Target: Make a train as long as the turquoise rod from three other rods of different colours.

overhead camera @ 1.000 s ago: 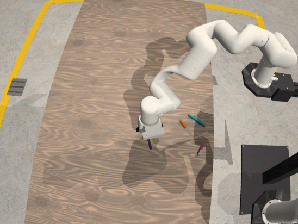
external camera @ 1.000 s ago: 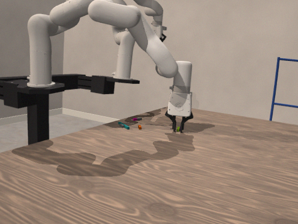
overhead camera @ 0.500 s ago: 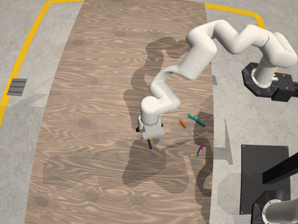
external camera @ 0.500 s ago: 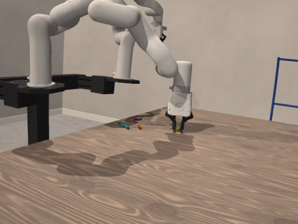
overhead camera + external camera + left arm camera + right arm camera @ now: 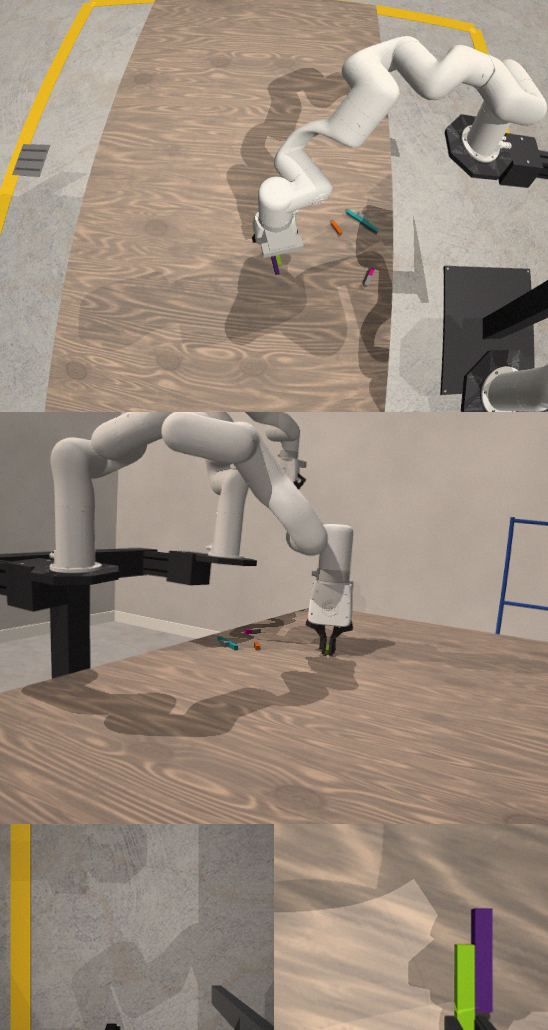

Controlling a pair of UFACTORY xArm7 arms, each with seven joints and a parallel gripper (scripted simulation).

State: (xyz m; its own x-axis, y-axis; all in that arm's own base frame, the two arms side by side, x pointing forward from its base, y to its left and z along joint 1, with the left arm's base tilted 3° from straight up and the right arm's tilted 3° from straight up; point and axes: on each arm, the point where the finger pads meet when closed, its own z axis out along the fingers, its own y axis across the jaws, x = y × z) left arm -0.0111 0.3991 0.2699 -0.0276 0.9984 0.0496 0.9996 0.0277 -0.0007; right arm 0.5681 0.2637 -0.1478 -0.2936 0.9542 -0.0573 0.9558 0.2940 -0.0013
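Observation:
Now: right hand 5 cm to the right of the purple rod and 2 cm above it. Round my right hand: lime rod: 1 cm behind, 3 cm to the left, 2 cm below; turquoise rod: 23 cm behind, 8 cm to the right, 2 cm below; orange rod: 16 cm behind, 6 cm to the right, 2 cm below.

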